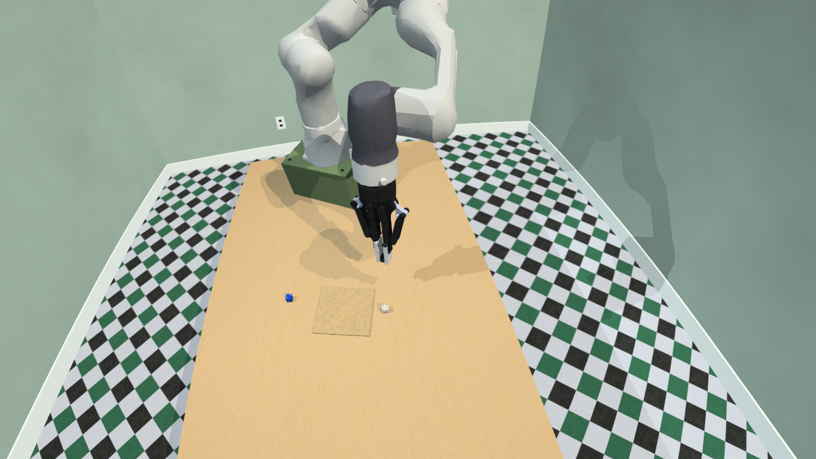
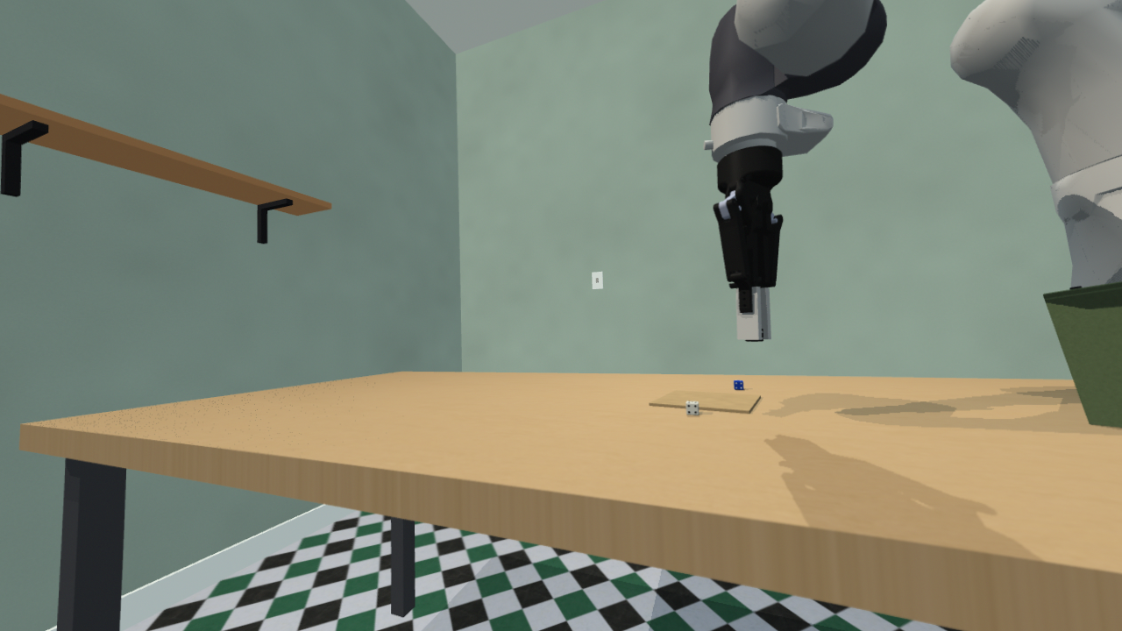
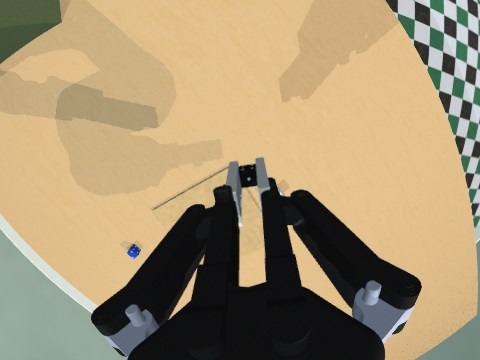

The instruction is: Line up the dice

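The tan mat lies 130 mm below my hand, 110 mm to the right of it and 70 mm ahead of it. Round my hand: black die 30 mm below; blue die 260 mm to the right, 130 mm below, 20 mm ahead; white die 130 mm below, 80 mm ahead, 10 mm to the right.
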